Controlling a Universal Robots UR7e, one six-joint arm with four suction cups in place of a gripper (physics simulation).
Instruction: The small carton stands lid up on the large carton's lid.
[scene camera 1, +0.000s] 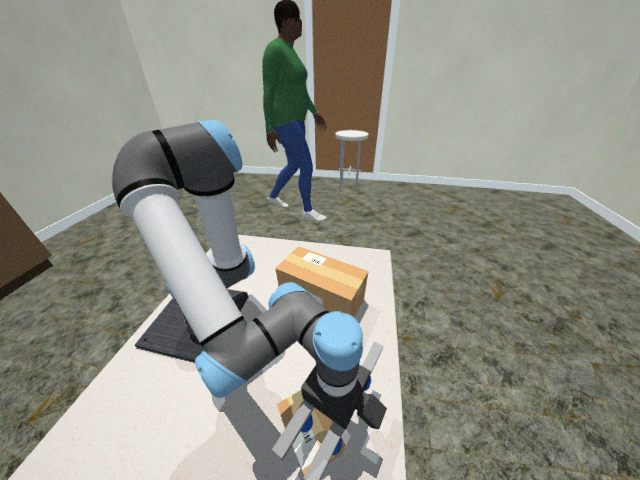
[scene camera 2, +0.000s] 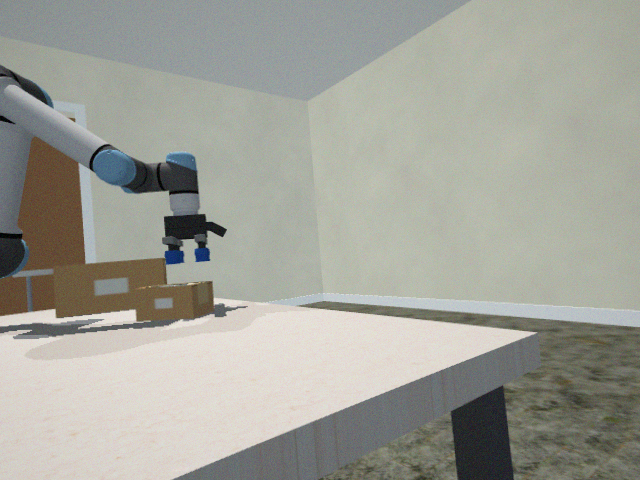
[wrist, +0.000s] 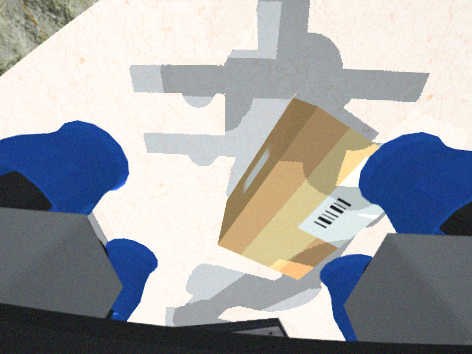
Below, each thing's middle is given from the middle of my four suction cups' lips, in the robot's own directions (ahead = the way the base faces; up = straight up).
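Labels:
Small carton (scene camera 2: 183, 300) 10 cm below my suction cup, 6 cm behind it and 4 cm to the right of it. Large carton (scene camera 2: 80, 289) 41 cm to the left of my suction cup, 9 cm behind it, 7 cm below it.

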